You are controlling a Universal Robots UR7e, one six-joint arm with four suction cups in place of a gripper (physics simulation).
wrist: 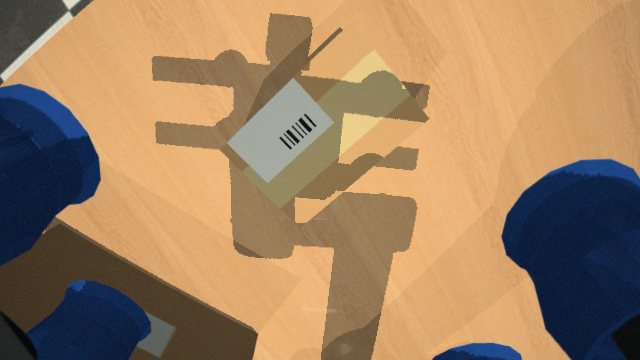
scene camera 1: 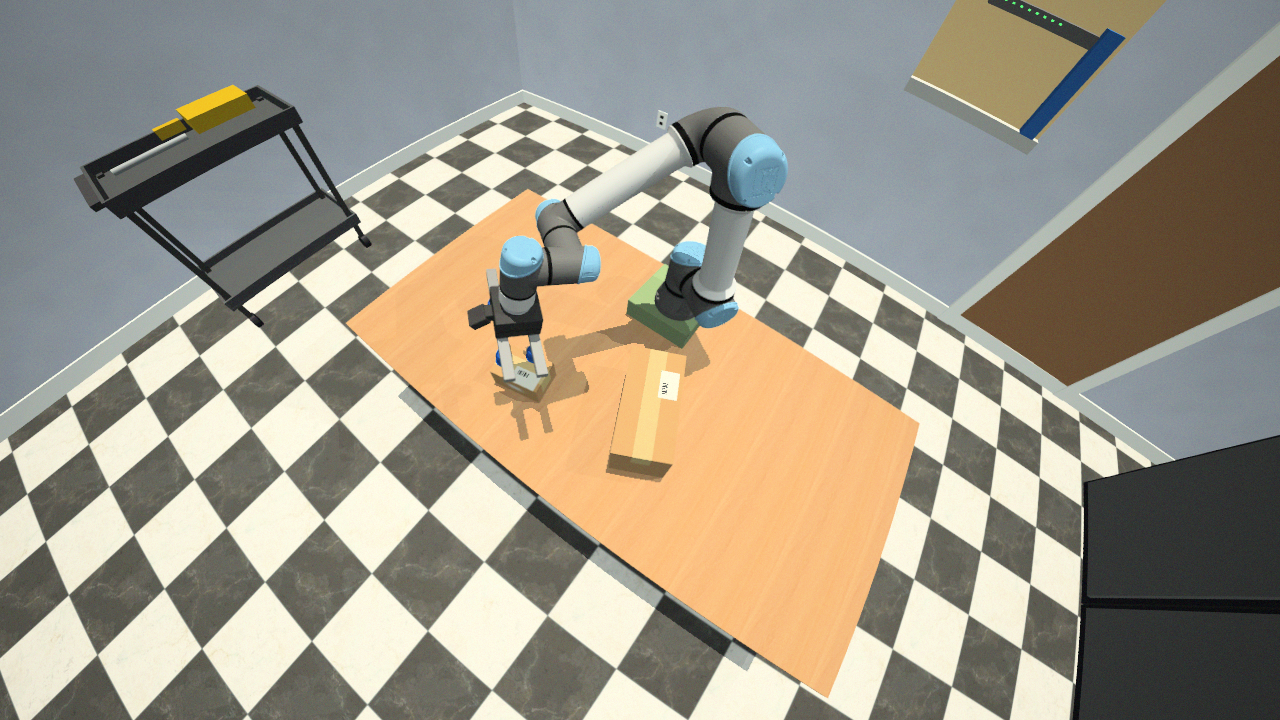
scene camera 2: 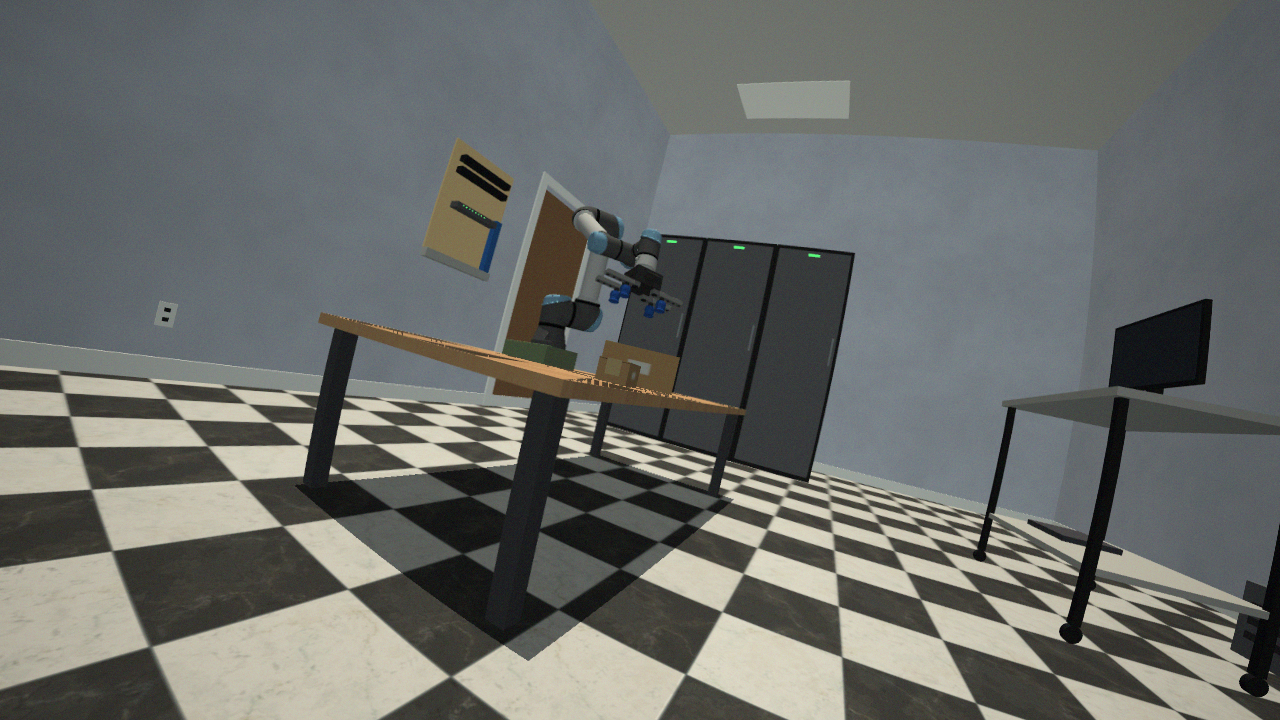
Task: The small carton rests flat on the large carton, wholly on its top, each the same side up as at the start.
my suction head: holds nothing
a large carton: on the table
a small carton: on the table
